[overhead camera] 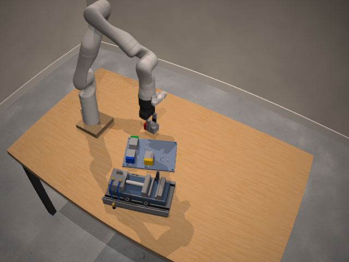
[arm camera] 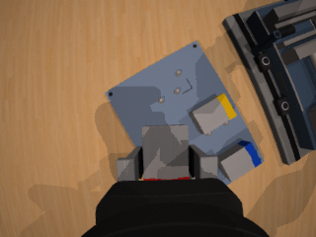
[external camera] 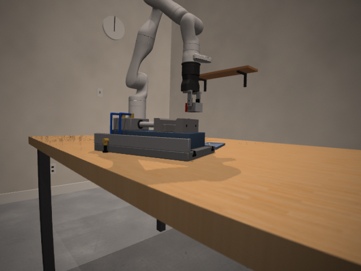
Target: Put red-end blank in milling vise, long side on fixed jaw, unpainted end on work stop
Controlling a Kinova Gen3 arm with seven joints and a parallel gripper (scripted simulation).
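The red-ended blank is 2 cm below my hand. Round my hand: green-ended blank 9 cm behind, 3 cm to the right, 14 cm below; yellow-ended blank 2 cm ahead, 9 cm to the right, 14 cm below; blue-ended blank 6 cm behind, 11 cm to the right, 14 cm below.
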